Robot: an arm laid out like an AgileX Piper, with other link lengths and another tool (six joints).
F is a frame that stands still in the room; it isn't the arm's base.
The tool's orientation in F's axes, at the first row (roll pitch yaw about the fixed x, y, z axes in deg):
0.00 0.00 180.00
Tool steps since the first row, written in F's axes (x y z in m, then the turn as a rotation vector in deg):
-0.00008 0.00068 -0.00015 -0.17 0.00 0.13
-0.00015 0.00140 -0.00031 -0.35 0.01 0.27
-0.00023 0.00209 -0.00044 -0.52 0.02 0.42
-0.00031 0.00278 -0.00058 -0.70 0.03 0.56
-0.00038 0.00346 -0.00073 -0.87 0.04 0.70
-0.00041 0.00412 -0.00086 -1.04 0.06 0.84
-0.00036 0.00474 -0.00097 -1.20 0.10 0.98
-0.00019 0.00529 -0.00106 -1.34 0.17 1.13
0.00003 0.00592 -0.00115 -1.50 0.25 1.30
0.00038 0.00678 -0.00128 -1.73 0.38 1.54
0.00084 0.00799 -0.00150 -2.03 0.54 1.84
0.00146 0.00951 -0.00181 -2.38 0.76 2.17
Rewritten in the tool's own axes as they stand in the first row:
0.00008 -0.00068 -0.00015 0.17 0.00 0.13
0.00015 -0.00140 -0.00031 0.35 -0.01 0.27
0.00023 -0.00209 -0.00044 0.52 -0.02 0.42
0.00031 -0.00278 -0.00058 0.70 -0.03 0.56
0.00038 -0.00346 -0.00073 0.87 -0.04 0.70
0.00041 -0.00412 -0.00086 1.04 -0.06 0.84
0.00036 -0.00474 -0.00097 1.20 -0.10 0.98
0.00019 -0.00529 -0.00106 1.34 -0.17 1.13
-0.00003 -0.00592 -0.00115 1.50 -0.25 1.30
-0.00038 -0.00678 -0.00128 1.73 -0.38 1.54
-0.00084 -0.00799 -0.00150 2.03 -0.54 1.84
-0.00146 -0.00951 -0.00181 2.38 -0.76 2.17

